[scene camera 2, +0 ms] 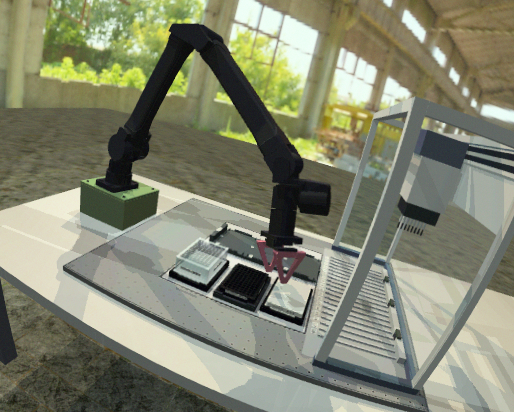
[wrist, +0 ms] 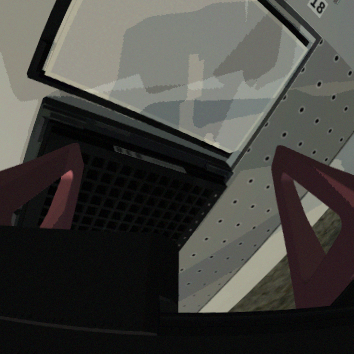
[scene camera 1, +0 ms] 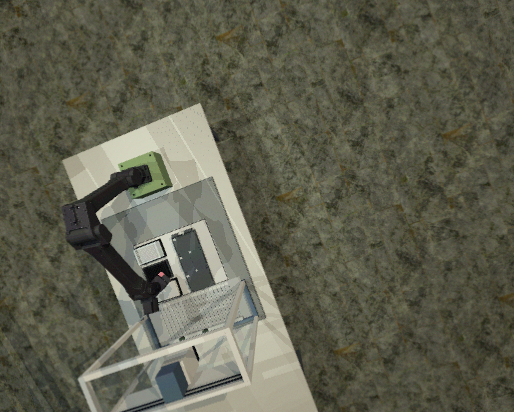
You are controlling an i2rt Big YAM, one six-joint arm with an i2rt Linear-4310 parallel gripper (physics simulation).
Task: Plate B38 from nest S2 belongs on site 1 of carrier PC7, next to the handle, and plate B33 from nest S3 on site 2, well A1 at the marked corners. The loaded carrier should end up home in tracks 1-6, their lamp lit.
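Pixels of known places: gripper, fingertip midpoint: (scene camera 2: 275,277) (wrist: 176,154); arm's base, link origin: (scene camera 2: 117,185) (scene camera 1: 138,176).
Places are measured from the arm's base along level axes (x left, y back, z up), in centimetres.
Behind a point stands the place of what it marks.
Observation:
My gripper (scene camera 1: 161,275) (scene camera 2: 276,276) {x -7.6, y -56.5, z -2.8 cm} (wrist: 176,154) {x -7.6, y -56.5, z -2.8 cm} is open and empty, above the nests. In the wrist view one finger overlaps the black plate and the other the perforated mat. The black well plate B38 (scene camera 1: 157,270) {x -8.1, y -48.9, z -6.0 cm} (scene camera 2: 245,282) {x -9.7, y -50.5, z -5.8 cm} (wrist: 135,190) {x -8.5, y -52.0, z -5.8 cm} sits in the middle nest, its label facing the neighbouring nest. A low, pale, clear-topped plate (scene camera 1: 172,288) {x -2.9, y -60.1, z -5.7 cm} (scene camera 2: 287,300) {x -10.1, y -61.0, z -5.7 cm} (wrist: 165,65) {x -5.9, y -59.5, z -5.7 cm} sits in the nest nearest the tracks; its label is unreadable. The dark carrier PC7 (scene camera 1: 187,242) {x 11.4, y -39.0, z -7.3 cm} (scene camera 2: 240,242) {x 11.0, y -40.4, z -7.3 cm} lies beside the nests with bare sites, its handle at the end nearer the robot base.
A tall clear plate or box (scene camera 1: 149,252) {x -8.3, y -38.4, z -4.0 cm} (scene camera 2: 202,260) {x -12.0, y -40.0, z -3.4 cm} sits in the nest nearest the base. The ribbed track deck (scene camera 1: 195,312) {x 4.3, y -76.5, z -8.0 cm} (scene camera 2: 357,310) {x -22.4, y -73.8, z 5.8 cm} lies beyond the nests, under a frame (scene camera 1: 240,355) {x 35.7, y -76.5, z 39.1 cm} (scene camera 2: 395,200) {x -23.4, y -72.4, z 25.1 cm} with a pipetting head (scene camera 1: 171,382) {x 8.3, y -81.2, z 37.6 cm} (scene camera 2: 432,180). No lit lamp can be made out.

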